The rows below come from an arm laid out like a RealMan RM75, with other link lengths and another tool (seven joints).
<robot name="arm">
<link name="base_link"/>
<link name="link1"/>
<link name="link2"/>
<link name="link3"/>
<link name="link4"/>
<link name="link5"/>
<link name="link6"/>
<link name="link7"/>
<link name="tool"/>
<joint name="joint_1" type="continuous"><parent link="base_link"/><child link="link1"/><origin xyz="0 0 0.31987" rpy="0 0 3.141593"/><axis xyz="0 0 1"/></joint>
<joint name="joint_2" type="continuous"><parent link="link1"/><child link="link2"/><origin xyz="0 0 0" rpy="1.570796 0 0"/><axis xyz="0 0 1"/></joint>
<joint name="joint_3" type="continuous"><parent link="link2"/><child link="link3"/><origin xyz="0 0.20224 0" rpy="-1.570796 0 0"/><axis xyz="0 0 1"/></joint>
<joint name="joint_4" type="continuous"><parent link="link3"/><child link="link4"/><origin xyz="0 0 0" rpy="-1.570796 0 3.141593"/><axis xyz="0 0 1"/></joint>
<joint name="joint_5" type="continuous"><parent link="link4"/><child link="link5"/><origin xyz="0 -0.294 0" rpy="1.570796 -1.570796 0"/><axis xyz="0 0 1"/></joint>
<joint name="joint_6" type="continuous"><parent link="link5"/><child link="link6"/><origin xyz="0 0 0" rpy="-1.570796 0 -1.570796"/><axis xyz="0 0 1"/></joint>
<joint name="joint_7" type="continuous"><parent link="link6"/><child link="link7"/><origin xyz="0 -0.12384 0" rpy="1.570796 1.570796 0"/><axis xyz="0 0 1"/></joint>
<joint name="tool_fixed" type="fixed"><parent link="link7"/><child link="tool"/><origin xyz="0.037 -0.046 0.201" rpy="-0.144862 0 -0.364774"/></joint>
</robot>
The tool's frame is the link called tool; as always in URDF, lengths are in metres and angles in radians. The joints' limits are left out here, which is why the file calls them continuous.
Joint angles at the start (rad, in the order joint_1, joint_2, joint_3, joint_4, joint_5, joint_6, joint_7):
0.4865 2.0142 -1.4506 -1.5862 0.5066 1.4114 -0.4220
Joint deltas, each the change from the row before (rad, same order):
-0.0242 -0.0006 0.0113 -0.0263 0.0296 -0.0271 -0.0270
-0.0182 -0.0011 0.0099 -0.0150 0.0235 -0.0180 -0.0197
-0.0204 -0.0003 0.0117 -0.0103 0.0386 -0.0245 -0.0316
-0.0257 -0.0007 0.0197 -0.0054 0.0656 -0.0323 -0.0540
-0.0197 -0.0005 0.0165 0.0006 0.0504 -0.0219 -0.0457
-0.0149 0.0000 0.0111 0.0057 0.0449 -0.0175 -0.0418
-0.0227 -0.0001 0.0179 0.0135 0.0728 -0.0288 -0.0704
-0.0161 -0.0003 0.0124 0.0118 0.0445 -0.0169 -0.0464
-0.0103 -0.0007 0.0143 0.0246 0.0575 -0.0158 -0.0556
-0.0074 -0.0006 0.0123 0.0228 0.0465 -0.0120 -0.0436
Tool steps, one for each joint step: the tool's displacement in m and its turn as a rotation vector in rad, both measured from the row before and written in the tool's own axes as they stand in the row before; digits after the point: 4 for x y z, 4 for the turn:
0.0056 -0.0074 -0.0090 0.0453 0.0152 -0.0043
0.0042 -0.0033 -0.0054 0.0294 0.0084 0.0005
0.0027 -0.0056 -0.0049 0.0409 0.0031 -0.0031
0.0026 -0.0082 -0.0062 0.0606 -0.0017 -0.0063
0.0024 -0.0040 -0.0040 0.0422 -0.0009 -0.0045
0.0003 -0.0035 -0.0019 0.0350 -0.0043 -0.0063
0.0016 -0.0048 -0.0032 0.0558 -0.0026 -0.0092
0.0020 0.0001 -0.0017 0.0307 0.0008 -0.0028
0.0006 -0.0011 -0.0004 0.0383 -0.0062 -0.0023
0.0012 0.0001 -0.0004 0.0303 -0.0037 0.0023

